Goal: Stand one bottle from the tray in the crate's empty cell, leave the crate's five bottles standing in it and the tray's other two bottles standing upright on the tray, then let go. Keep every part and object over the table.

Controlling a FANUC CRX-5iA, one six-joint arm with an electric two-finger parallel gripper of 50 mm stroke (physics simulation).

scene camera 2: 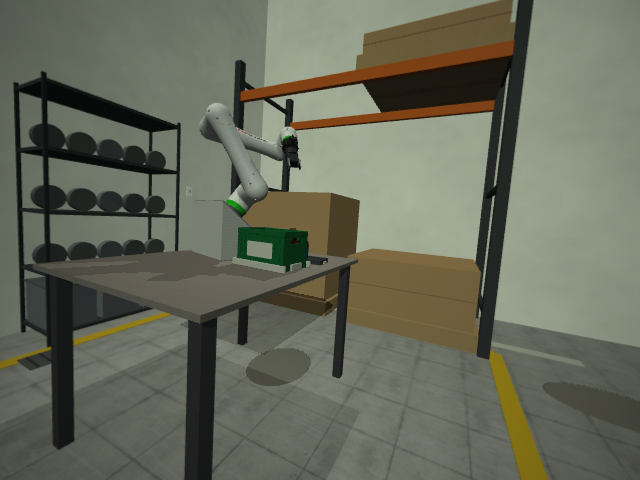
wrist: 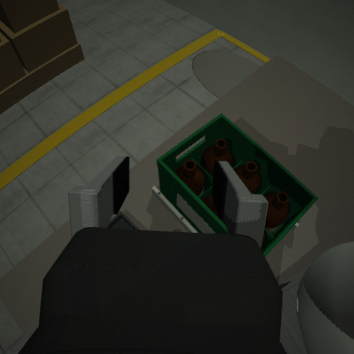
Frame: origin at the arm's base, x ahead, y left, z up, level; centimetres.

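Where they show: gripper, fingertip midpoint: (scene camera 2: 295,167) (wrist: 170,175).
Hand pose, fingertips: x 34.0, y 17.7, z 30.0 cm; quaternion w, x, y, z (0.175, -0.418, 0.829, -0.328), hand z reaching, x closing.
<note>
After its pixels a point has its place.
The green crate (scene camera 2: 272,233) @(x 49.1, y -10.5, z -4.0 cm) (wrist: 270,159) @(x 40.4, y -10.9, z -3.1 cm) stands on the table, holding several brown bottles. A far bottle (wrist: 218,156) @(x 48.6, y -4.2, z -7.3 cm), a left one (wrist: 191,181) @(x 47.1, y 4.1, z -7.9 cm), a middle one (wrist: 250,179) @(x 40.4, y -6.7, z -7.6 cm) and a right one (wrist: 278,212) @(x 31.3, y -6.8, z -7.8 cm) stand upright. Brown parts of bottles also show beside and below the right finger, which partly hides the near cells. No empty cell can be made out. My gripper (scene camera 2: 295,166) @(x 34.0, y 17.7, z 30.0 cm) (wrist: 170,175) @(x 34.0, y 17.7, z 30.0 cm) is open and empty, high above the table. The dark tray (scene camera 2: 318,260) @(x 52.8, y 19.2, z -18.0 cm) (wrist: 121,223) @(x 51.7, y 20.8, z -19.8 cm) lies beside the crate, mostly hidden in the wrist view; its bottles cannot be made out clearly.
Pale strips (scene camera 2: 258,265) @(x 43.2, y -12.4, z -18.9 cm) (wrist: 175,210) @(x 46.5, y 8.5, z -17.3 cm) run along the crate's base. The table (scene camera 2: 170,294) @(x 57.5, y -56.3, z -20.3 cm) (wrist: 300,100) @(x 56.1, y -48.1, z -20.3 cm) has its edge close to crate and tray. Large cartons (scene camera 2: 413,279) (wrist: 45,40) and an orange-beamed rack (scene camera 2: 496,206) stand beyond it. A black shelf unit (scene camera 2: 178,186) stands at the left.
</note>
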